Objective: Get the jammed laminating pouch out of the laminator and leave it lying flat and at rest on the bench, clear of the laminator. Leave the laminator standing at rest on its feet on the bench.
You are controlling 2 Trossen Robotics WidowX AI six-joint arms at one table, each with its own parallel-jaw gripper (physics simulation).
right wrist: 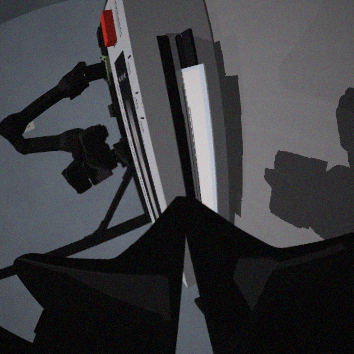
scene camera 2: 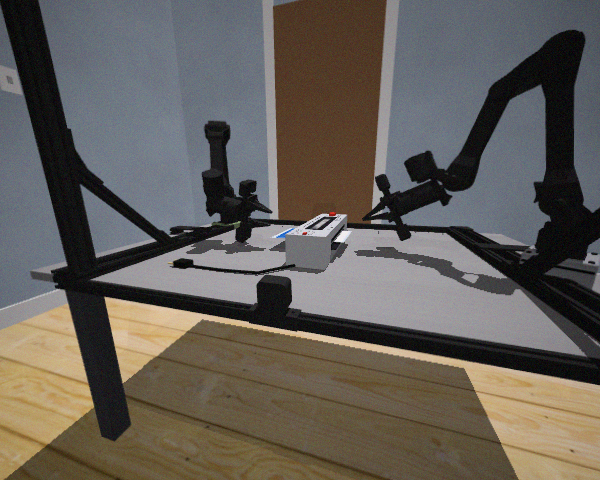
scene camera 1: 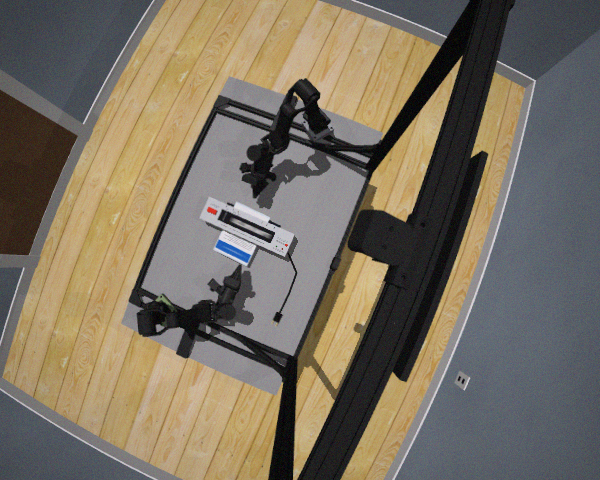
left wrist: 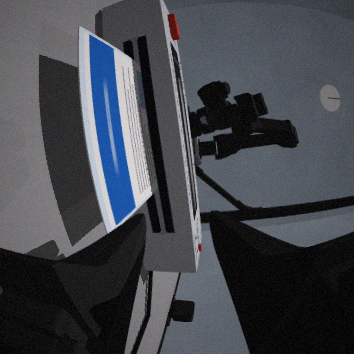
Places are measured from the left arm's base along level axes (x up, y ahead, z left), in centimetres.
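Pixels of known places: left gripper, fingertip midpoint: (right wrist: pixel 119 166) (scene camera 2: pixel 271 218) (scene camera 1: pixel 240 265) (left wrist: pixel 177 219); right gripper, fingertip midpoint: (right wrist: pixel 183 203) (scene camera 2: pixel 362 219) (scene camera 1: pixel 254 198) (left wrist: pixel 198 120); left arm's base at its link origin: (right wrist: pixel 104 69) (scene camera 2: pixel 228 222); right arm's base at its link origin: (scene camera 2: pixel 560 253) (scene camera 1: pixel 317 125) (left wrist: pixel 199 148).
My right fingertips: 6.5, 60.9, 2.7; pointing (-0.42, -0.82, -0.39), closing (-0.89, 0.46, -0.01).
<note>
For each thing: its top centre in the pictures, then the offset to it from my right fingertips, as dx, dy, dz. "spot": a spot on its surface instead. Level surfaces: height alone.
- grey bench at its surface level: dx -9.1
- pouch at its top centre: (left wrist: pixel 146 125) (right wrist: pixel 160 138) (scene camera 2: pixel 313 233) (scene camera 1: pixel 241 233) -5.0, -13.6, -5.2
- laminator's black power cord at a spot on its surface: (scene camera 2: pixel 227 270) (scene camera 1: pixel 291 289) spot: -8.6, -15.9, -35.1
- plug at its top centre: (scene camera 2: pixel 183 260) (scene camera 1: pixel 277 317) -7.6, -27.9, -39.1
The grey laminator (scene camera 1: pixel 276 236) (scene camera 2: pixel 312 245) (left wrist: pixel 168 147) (right wrist: pixel 151 123) stands on its feet in the middle of the grey bench (scene camera 1: pixel 327 200) (scene camera 2: pixel 393 286). The pouch (scene camera 1: pixel 235 248) (scene camera 2: pixel 283 233) (left wrist: pixel 109 140) runs through its slot. Its blue-and-white end sticks out towards my left arm. Its plain white end (scene camera 1: pixel 251 211) (scene camera 2: pixel 343 236) (right wrist: pixel 200 140) sticks out towards my right arm. My left gripper (scene camera 1: pixel 236 275) (scene camera 2: pixel 268 210) (left wrist: pixel 177 219) is part open and empty, a short way from the blue end. My right gripper (scene camera 1: pixel 256 191) (scene camera 2: pixel 367 217) (right wrist: pixel 183 203) is shut and empty, close to the white end.
The laminator's black power cord (scene camera 1: pixel 291 283) (scene camera 2: pixel 227 270) trails over the bench to a plug (scene camera 1: pixel 277 319) (scene camera 2: pixel 182 263). A black frame rail (scene camera 1: pixel 175 200) rings the bench, with a small block (scene camera 2: pixel 274 294) on its front rail. A large black gantry (scene camera 1: pixel 441 190) stands beside the bench.
</note>
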